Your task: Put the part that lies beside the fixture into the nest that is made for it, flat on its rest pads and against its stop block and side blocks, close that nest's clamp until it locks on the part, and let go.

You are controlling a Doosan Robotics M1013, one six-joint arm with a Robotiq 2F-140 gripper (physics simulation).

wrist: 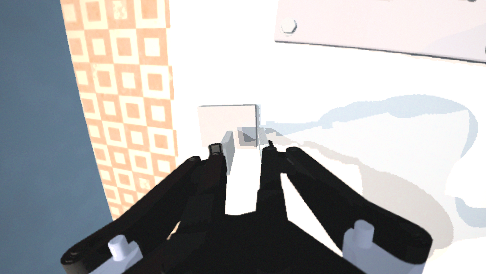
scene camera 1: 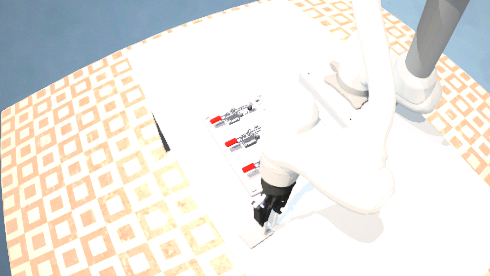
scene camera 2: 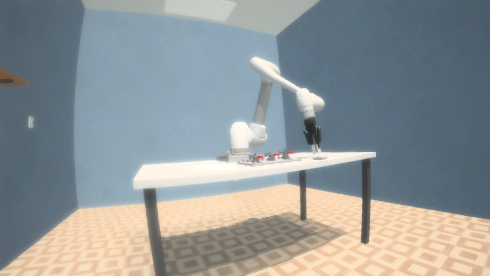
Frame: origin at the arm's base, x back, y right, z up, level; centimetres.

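Seen in the pictures: gripper, between the fingertips: (wrist: 245, 139) (scene camera 1: 266, 226) (scene camera 2: 317, 154); arm's base, origin of its link: (scene camera 1: 353, 86) (scene camera 2: 239, 155).
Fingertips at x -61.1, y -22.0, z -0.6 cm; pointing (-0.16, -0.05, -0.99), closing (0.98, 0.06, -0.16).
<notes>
Offsets run from my fingertips to a thing's top centre. "spot": to the spot under its first point. Level surfaces: height alone.
The part, a flat pale rectangular plate @[dx -3.0, dy +0.9, dz -1.8 cm] (scene camera 1: 251, 239) (scene camera 2: 320, 158) (wrist: 220, 117), lies on the table beside the fixture's near end. My gripper (scene camera 1: 270, 226) (scene camera 2: 316, 149) (wrist: 245, 139) points down at it, fingers partly closed with a narrow gap and nothing held between them. In the wrist view the left fingertip is over the plate and the right one is at its right edge; their height above it is hard to tell. The fixture base (scene camera 1: 254, 190) (wrist: 380, 25) carries clamps with red handles @[spot: dx +10.0, dy +38.4, dz +1.7 cm] (scene camera 1: 216, 120) @[spot: dx +8.3, dy +27.6, dz +2.2 cm] (scene camera 1: 231, 143) @[spot: dx +6.7, dy +16.9, dz +2.9 cm] (scene camera 1: 248, 168). The arm hides the nests' right side in scene camera 1.
The white table @[dz -3.3 cm] (scene camera 1: 175, 65) (scene camera 2: 175, 172) bears everything; its edge runs close to the left of the part in the wrist view. A pale raised bar (scene camera 1: 325, 100) lies between the fixture and the robot's base. The arm's shadow falls right of the part.
</notes>
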